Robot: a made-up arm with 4 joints.
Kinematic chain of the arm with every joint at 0, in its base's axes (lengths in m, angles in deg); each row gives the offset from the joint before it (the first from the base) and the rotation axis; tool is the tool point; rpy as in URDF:
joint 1: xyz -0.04 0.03 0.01 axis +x
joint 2: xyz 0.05 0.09 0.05 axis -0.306 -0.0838 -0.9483
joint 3: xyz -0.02 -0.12 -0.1 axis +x
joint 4: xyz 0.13 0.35 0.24 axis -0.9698 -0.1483 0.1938
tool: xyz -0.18 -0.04 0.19 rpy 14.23 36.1 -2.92
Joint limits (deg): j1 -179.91..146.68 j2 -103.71..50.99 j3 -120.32..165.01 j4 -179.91..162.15
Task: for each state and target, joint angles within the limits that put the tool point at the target. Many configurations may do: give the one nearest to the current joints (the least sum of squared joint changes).
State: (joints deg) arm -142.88 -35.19 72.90 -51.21
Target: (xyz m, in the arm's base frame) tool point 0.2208 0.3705 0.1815
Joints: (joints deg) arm -136.84 -33.87 84.11 -42.82
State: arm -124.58 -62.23 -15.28 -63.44
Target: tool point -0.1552 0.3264 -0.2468
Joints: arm -109.90 -48.70 -10.19 -11.53
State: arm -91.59 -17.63 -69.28 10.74
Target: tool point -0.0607 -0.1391 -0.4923
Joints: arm -88.61 0.39 -66.12 8.80
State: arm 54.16 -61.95 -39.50 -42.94
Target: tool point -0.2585 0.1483 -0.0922
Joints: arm 19.88 -90.32 -89.27 -80.87
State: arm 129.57 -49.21 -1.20 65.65
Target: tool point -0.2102 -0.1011 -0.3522
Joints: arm 146.68 -94.53 -2.39 62.84
